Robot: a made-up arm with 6 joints. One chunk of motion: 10 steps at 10 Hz.
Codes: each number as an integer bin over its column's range. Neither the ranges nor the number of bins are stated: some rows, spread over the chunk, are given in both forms.
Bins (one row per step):
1: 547 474 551 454 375 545
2: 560 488 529 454 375 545
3: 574 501 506 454 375 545
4: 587 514 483 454 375 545
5: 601 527 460 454 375 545
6: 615 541 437 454 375 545
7: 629 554 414 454 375 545
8: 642 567 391 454 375 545
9: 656 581 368 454 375 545
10: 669 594 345 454 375 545
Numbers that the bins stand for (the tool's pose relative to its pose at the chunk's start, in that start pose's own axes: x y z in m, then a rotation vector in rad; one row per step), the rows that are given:
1: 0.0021 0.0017 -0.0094 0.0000 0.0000 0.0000
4: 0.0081 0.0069 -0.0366 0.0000 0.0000 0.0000
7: 0.0144 0.0121 -0.0642 0.0000 0.0000 0.0000
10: 0.0205 0.0173 -0.0919 0.0000 0.0000 0.0000
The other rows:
2: 0.0041 0.0035 -0.0182 0.0000 0.0000 0.0000
3: 0.0062 0.0052 -0.0274 0.0000 0.0000 0.0000
5: 0.0102 0.0086 -0.0458 0.0000 0.0000 0.0000
6: 0.0123 0.0104 -0.0550 0.0000 0.0000 0.0000
8: 0.0164 0.0138 -0.0734 0.0000 0.0000 0.0000
9: 0.0185 0.0156 -0.0827 0.0000 0.0000 0.0000

